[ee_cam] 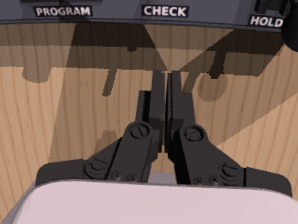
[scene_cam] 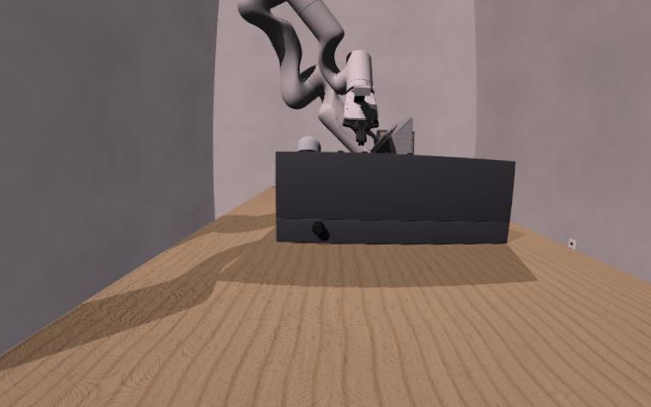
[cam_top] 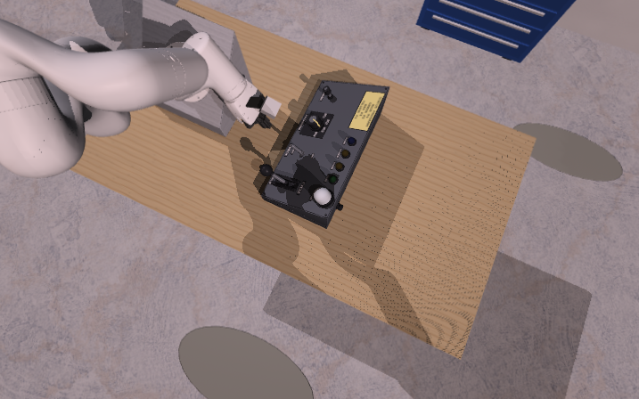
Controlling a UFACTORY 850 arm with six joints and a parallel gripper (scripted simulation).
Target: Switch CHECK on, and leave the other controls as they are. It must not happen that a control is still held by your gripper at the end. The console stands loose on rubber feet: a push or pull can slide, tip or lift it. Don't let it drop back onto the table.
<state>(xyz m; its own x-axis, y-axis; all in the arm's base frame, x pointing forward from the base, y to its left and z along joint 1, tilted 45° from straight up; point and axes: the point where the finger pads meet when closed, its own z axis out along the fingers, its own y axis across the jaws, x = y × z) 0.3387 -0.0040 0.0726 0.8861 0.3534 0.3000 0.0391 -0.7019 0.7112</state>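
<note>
Now: hand 11 cm short of the check toggle and 11 cm above it. Round my hand: black-knobbed lever 12 cm to the right, 10 cm below, 9 cm ahead; then dark console 14 cm ahead, 13 cm below, 7 cm to the left; then rotary selector 12 cm to the left, 12 cm ahead, 11 cm below.
</note>
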